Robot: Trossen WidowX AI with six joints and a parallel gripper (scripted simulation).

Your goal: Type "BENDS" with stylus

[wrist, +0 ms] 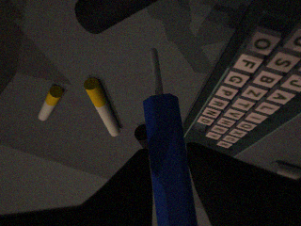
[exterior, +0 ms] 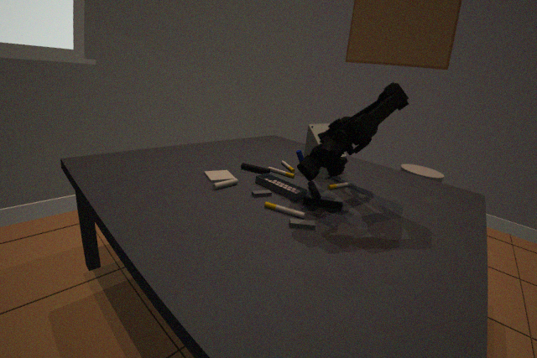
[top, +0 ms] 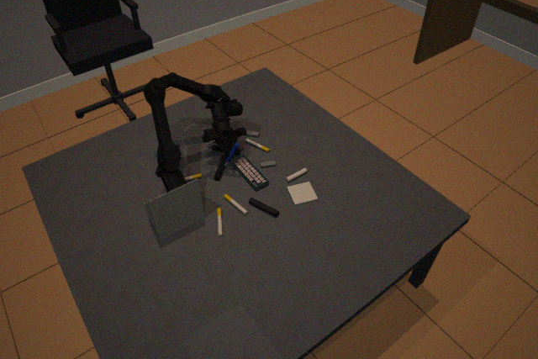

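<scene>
My gripper tip is 4 cm above the stylus tip, 2 cm past it and 1 cm to the right of it. From my gripper tip the other things lie so: white pad 26 cm to the right, 14 cm ahead, 9 cm below; blue stylus 1 cm below, 1 cm behind; white marker 19 cm ahead, 18 cm to the right, 8 cm below.
</scene>
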